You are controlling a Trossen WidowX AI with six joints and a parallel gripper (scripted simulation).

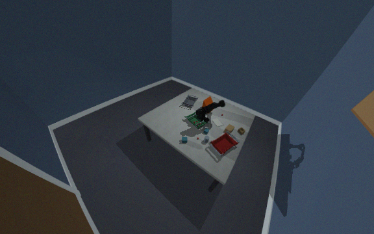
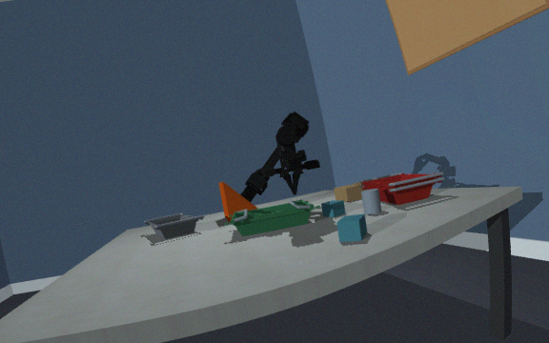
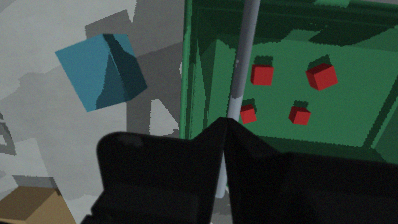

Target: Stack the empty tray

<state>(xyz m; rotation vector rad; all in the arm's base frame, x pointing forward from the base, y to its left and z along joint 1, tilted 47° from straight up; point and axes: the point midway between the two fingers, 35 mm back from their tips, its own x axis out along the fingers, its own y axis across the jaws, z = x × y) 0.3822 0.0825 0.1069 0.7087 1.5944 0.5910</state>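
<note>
Right now my gripper tip is 47 cm to the left of the grey tray, 29 cm past it and 5 cm above it. Round my gripper tip: white sheet: 25 cm behind, 11 cm to the left, 9 cm below; then brown box: 31 cm to the left, 23 cm behind, 6 cm below; then grey cylinder: 20 cm to the left, 13 cm ahead, 6 cm below.
</note>
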